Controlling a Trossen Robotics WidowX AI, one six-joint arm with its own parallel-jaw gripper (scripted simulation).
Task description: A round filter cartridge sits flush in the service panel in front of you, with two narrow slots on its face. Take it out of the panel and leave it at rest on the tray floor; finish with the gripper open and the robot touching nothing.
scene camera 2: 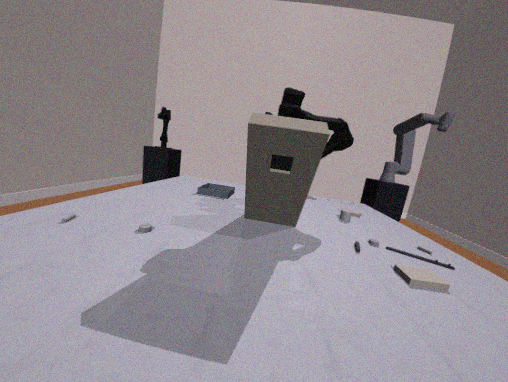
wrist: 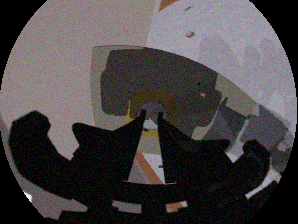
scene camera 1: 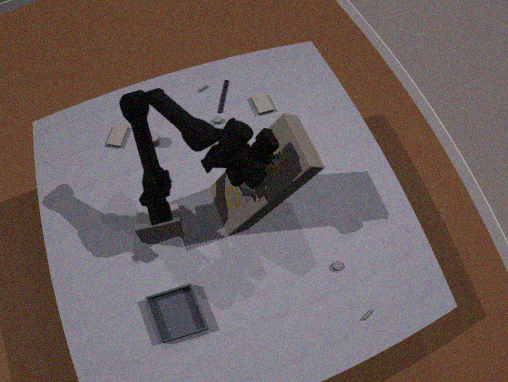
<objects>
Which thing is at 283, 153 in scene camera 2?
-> A tan service panel.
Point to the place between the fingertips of my gripper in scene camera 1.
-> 272, 159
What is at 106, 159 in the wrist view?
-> My gripper.
</objects>
